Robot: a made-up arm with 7 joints.
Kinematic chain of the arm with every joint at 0, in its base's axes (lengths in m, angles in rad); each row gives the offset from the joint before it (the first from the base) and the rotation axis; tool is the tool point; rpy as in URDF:
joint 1: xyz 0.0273 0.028 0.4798 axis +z
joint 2: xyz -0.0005 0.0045 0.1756 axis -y
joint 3: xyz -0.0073 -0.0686 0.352 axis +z
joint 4: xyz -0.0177 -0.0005 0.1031 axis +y
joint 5: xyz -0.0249 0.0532 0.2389 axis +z
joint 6: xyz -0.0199 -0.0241 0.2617 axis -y
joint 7: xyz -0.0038 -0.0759 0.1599 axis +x
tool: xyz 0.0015 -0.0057 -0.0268 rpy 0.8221 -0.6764 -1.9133
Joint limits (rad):
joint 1: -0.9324..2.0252
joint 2: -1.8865..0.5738
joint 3: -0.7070..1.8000
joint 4: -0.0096..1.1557
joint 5: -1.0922..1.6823
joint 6: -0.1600..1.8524
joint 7: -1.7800..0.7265
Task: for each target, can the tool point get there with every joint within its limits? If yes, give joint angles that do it. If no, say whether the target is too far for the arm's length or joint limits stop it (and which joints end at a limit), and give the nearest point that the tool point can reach.
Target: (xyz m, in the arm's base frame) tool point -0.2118 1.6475 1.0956
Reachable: no: too far | nearest point -0.1350 1.1272 0.9542 | short by 0.545 m
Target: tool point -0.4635 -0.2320 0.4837
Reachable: no: joint limits stop it (at a limit: joint 1, joint 2, joint 4, joint 5, joint 6) | nearest point -0.5149 0.2791 0.3796 | short by 0.524 m
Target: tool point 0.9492 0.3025 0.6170
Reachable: yes | joints 0.3926 -1.4371 -0.0388 0.7600 -0.1885 1.6597 -0.2365
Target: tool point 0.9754 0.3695 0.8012
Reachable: yes | joints 0.1584 -1.3075 1.5909 0.4201 1.0916 0.8548 -1.2202
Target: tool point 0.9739 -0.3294 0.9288
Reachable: yes | joints -0.1566 -1.2401 1.2106 0.0939 0.2965 1.1584 -1.1473
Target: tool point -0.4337 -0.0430 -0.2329
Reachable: no: joint limits stop it (at a limit: joint 1, joint 2, joint 4, joint 5, joint 7) | nearest point -0.4111 0.2962 -0.0467 | short by 0.388 m
